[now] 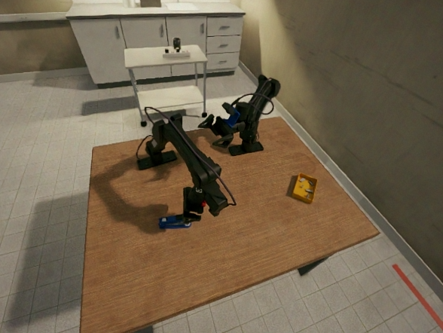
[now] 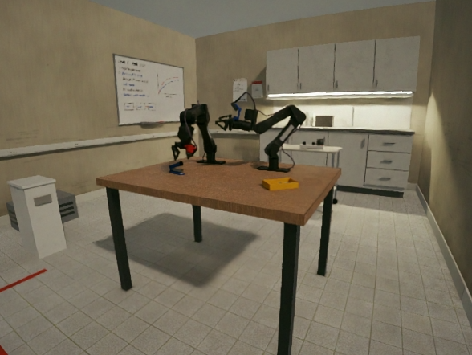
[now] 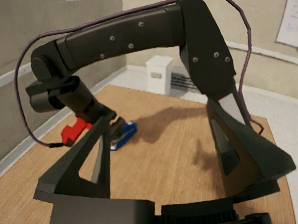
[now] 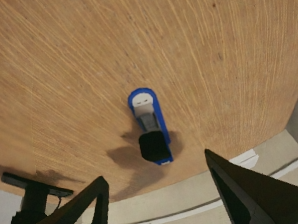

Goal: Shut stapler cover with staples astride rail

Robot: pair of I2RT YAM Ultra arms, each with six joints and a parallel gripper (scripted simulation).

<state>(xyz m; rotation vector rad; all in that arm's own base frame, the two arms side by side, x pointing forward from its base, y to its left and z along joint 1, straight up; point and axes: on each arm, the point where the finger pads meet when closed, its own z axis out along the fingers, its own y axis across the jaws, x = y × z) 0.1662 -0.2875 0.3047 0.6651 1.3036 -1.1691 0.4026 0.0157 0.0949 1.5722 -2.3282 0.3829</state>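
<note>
Right now my right hand is 50 mm to the left of the stapler and 60 mm above it. From my right hand the other things lie so: yellow tray (60 mm behind, 590 mm to the left, 80 mm below).
</note>
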